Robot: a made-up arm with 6 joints. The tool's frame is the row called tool.
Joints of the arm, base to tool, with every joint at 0 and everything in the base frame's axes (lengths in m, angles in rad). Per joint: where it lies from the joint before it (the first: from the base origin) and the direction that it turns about. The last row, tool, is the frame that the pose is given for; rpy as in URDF.
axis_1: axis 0 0 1 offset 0.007 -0.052 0.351
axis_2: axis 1 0 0 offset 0.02 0.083 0.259
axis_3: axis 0 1 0 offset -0.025 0.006 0.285
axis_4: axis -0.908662 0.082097 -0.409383 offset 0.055 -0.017 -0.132
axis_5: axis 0 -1 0 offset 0.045 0.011 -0.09
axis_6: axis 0 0 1 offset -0.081 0.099 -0.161
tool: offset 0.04 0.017 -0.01 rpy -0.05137 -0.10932 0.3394
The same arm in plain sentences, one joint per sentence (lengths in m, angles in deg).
The arm has six revolute joints in a row. What follows holds with every joint at zero, and every direction is one of the base frame's.
Joint 1 lies 0.0070 m along +x and 0.0520 m along -y and 0.3510 m along +z from the base frame's origin and rotates about +z.
Joint 2 lies 0.0200 m along +x and 0.0830 m along +y and 0.2590 m along +z from joint 1 and rotates about +x.
Joint 3 lies 0.0250 m along -x and 0.0060 m along +y and 0.2850 m along +z from joint 2 and rotates about +y.
Joint 4 lies 0.0550 m along +x and 0.0170 m along -y and 0.1320 m along -z from joint 3 and rotates about the direction (-0.908662, 0.082097, -0.409383).
Joint 5 lies 0.0450 m along +x and 0.0110 m along +y and 0.0900 m along -z from joint 4 and rotates about -y.
Joint 6 lies 0.0810 m along -x and 0.0990 m along +y and 0.1610 m along -z from joint 5 and rotates about +z.
The tool frame, which is the frame that the pose is given for, lies 0.0400 m along +x and 0.0170 m along +y and 0.0100 m along -z from joint 6; its axes are the base frame's turned by roll -2.94, pitch -6.26 and yaw 19.45 deg (as in URDF: about the fixed x, then y, then z).

